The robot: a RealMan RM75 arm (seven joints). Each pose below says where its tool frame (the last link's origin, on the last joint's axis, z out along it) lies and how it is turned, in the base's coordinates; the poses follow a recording.
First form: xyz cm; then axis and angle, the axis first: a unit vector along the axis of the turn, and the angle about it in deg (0 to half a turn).
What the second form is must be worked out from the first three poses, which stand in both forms.
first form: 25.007, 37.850, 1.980, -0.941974, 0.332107, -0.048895, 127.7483
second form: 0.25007, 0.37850, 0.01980, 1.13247, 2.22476, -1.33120
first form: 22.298, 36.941, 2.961, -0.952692, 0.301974, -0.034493, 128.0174
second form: 0.22298, 0.36941, 0.02961, 1.19321, 2.23189, -1.33448
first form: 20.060, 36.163, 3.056, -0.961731, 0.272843, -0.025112, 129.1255
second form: 0.20060, 0.36163, 0.03056, 1.24161, 2.25234, -1.34711
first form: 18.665, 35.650, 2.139, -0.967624, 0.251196, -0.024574, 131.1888
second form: 0.18665, 0.35650, 0.02139, 1.26270, 2.28835, -1.37091
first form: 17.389, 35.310, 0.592, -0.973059, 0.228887, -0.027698, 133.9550
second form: 0.17389, 0.35310, 0.00592, 1.27468, 2.33615, -1.40486
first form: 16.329, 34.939, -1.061, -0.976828, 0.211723, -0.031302, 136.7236
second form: 0.16329, 0.34939, -0.01061, 1.27861, 2.38381, -1.43610
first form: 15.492, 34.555, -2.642, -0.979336, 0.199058, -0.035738, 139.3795
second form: 0.15492, 0.34555, -0.02642, 1.27401, 2.42919, -1.46653
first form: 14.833, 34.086, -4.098, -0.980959, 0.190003, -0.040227, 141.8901
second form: 0.14833, 0.34086, -0.04098, 1.26353, 2.47178, -1.49542
